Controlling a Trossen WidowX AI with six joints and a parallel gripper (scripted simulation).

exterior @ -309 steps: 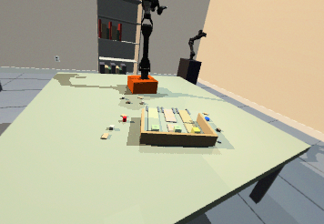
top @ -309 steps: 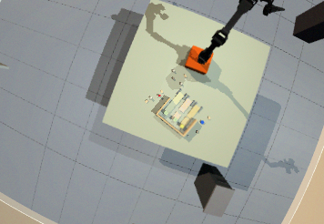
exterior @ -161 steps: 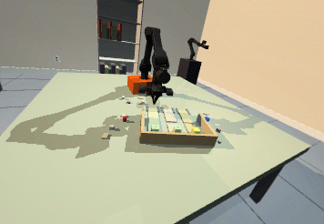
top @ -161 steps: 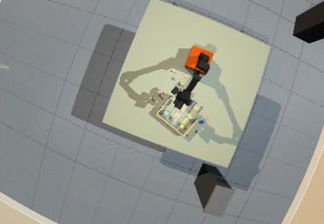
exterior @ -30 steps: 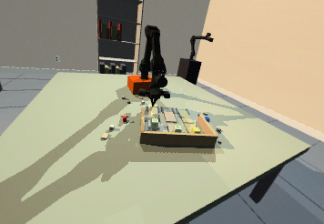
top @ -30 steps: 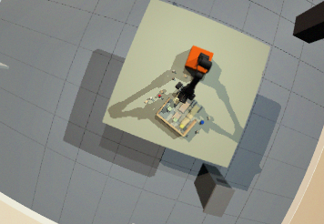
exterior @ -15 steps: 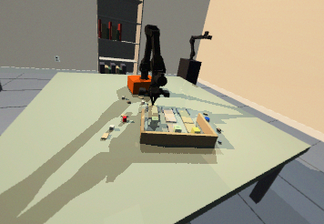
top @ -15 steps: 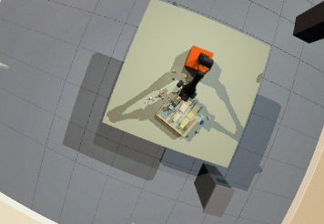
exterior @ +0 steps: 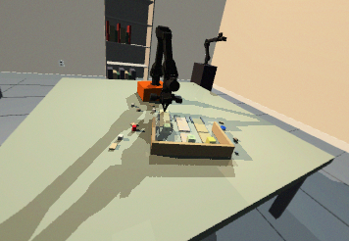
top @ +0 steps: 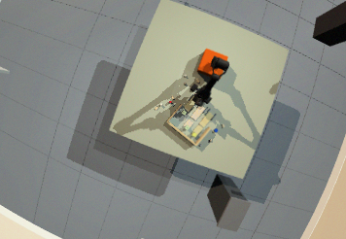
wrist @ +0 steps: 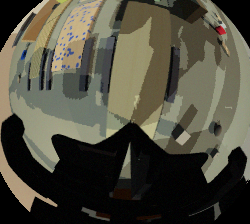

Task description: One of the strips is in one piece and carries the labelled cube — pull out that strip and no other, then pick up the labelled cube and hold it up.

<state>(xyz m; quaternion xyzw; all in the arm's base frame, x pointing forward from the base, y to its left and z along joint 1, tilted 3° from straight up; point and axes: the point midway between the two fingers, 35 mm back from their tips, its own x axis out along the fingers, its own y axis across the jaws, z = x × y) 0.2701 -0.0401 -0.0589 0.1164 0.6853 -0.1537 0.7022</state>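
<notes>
Now: the tan strip 9 cm ahead of my gripper tip and 4 cm to the right of it.
</notes>
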